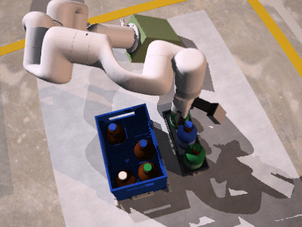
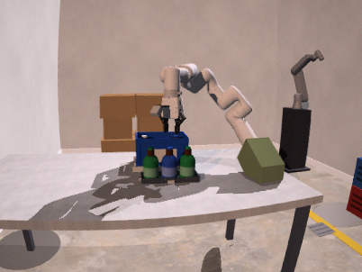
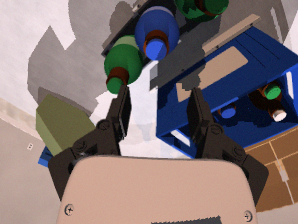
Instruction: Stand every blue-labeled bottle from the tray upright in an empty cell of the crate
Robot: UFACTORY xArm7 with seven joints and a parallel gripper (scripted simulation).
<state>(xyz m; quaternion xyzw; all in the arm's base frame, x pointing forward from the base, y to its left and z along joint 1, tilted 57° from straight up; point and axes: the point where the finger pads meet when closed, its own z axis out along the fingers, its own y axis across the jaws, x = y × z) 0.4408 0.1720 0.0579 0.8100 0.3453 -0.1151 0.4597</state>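
Now: the blue-labeled bottle 160 mm below my hand, 20 mm to the left of it and 10 mm ahead of it. The rest, counted from my hand: black tray: 230 mm below, 10 mm to the left, 10 mm ahead; then blue crate: 200 mm to the right, 160 mm below, 20 mm ahead.
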